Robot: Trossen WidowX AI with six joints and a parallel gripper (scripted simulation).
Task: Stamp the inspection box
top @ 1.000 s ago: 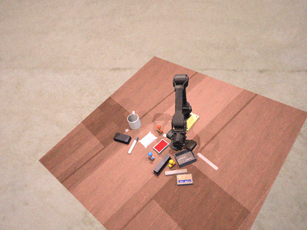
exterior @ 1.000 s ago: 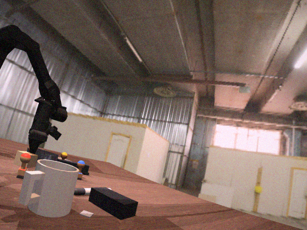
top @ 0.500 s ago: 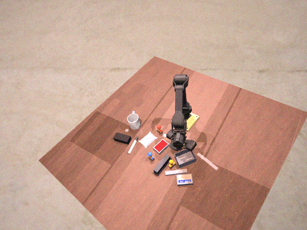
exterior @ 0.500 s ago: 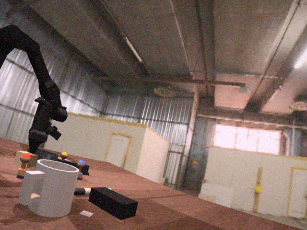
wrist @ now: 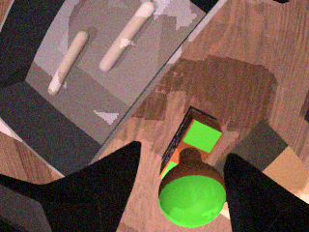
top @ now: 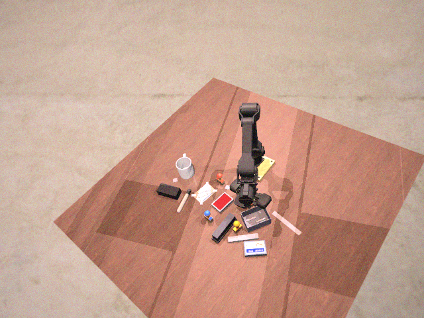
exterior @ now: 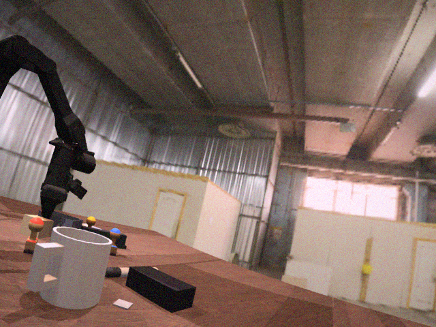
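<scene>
The green-knobbed stamp lies 10 mm below my gripper tip. The rest, counted from my gripper tip: grey tray (40 mm ahead, 60 mm to the left, 20 mm below); yellow-knobbed stamp (130 mm ahead, 20 mm to the left, 10 mm below); tan cube (20 mm behind, 60 mm to the right, 10 mm below).
</scene>
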